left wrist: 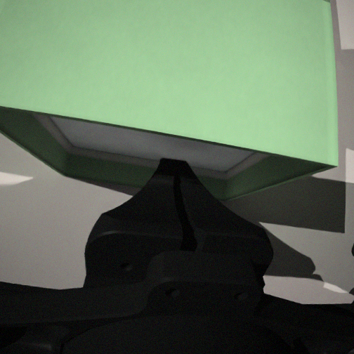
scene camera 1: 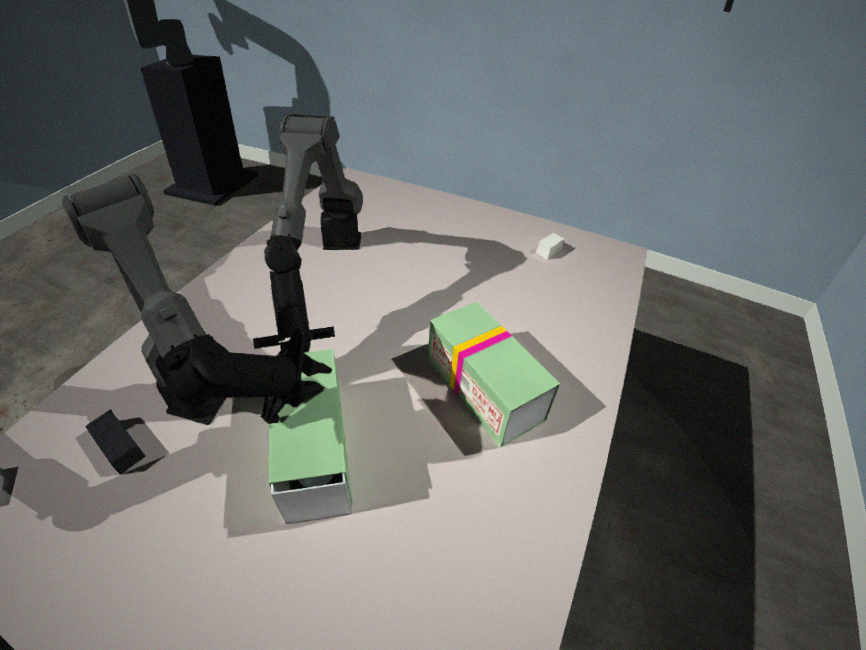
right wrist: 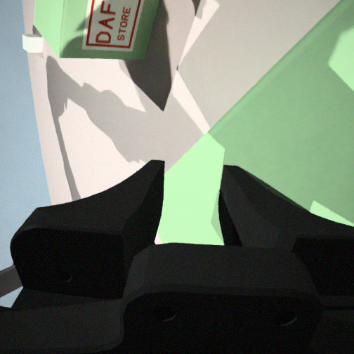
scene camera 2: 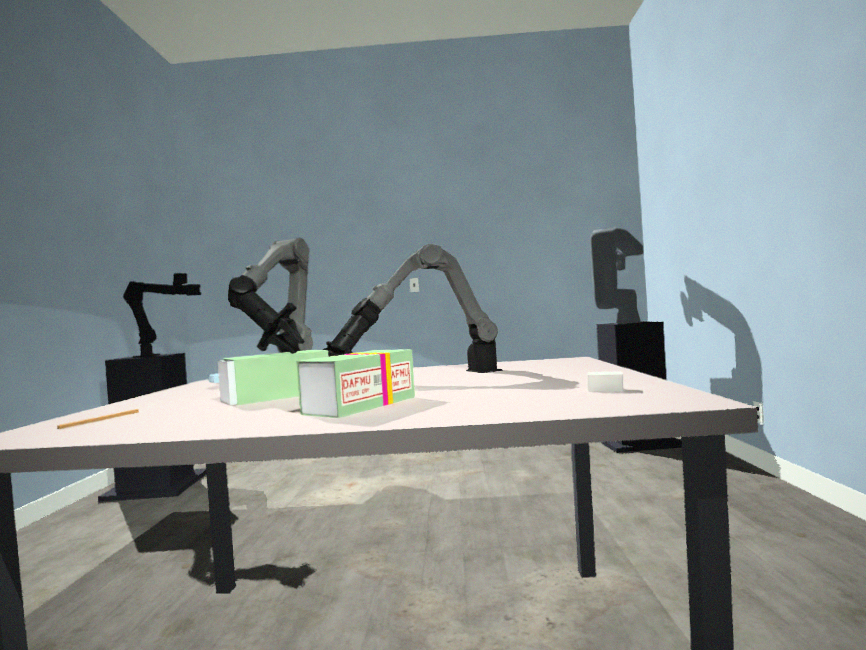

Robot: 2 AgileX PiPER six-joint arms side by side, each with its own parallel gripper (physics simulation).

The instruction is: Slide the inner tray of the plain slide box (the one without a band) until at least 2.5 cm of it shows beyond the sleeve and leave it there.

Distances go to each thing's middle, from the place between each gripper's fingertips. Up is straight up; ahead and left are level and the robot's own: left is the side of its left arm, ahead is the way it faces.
Right now my left hand is 25 cm past the dark block [scene camera 1: 119, 448], 23 cm to the left of it and 2 cm above it. Also, from my left hand: white block [scene camera 2: 597, 381] 35 cm ahead, 65 cm to the left, 2 cm below.
I see my right gripper 320 mm past the dark block, 200 mm to the left of it and 100 mm above it. The rest, counted from my right hand: white block: 690 mm to the left, 270 mm ahead, 100 mm below.
